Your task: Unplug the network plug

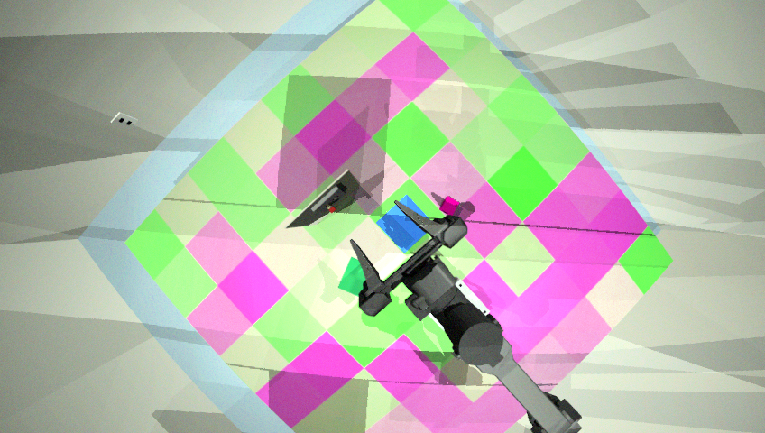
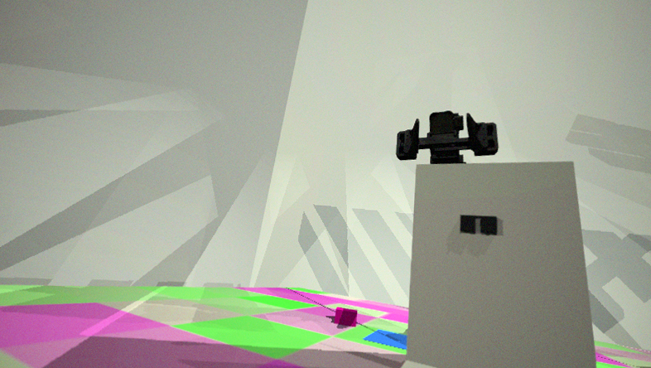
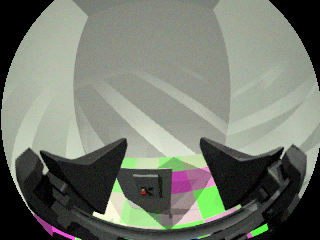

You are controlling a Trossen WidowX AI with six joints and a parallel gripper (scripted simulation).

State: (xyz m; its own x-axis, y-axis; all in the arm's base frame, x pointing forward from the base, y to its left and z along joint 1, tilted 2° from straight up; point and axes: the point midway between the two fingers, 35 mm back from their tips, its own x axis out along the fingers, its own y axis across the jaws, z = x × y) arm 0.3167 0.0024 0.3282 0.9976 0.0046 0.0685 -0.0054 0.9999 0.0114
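My gripper tip is now 27 cm above the grey panel, 11 cm short of it and 6 cm to the right of it.
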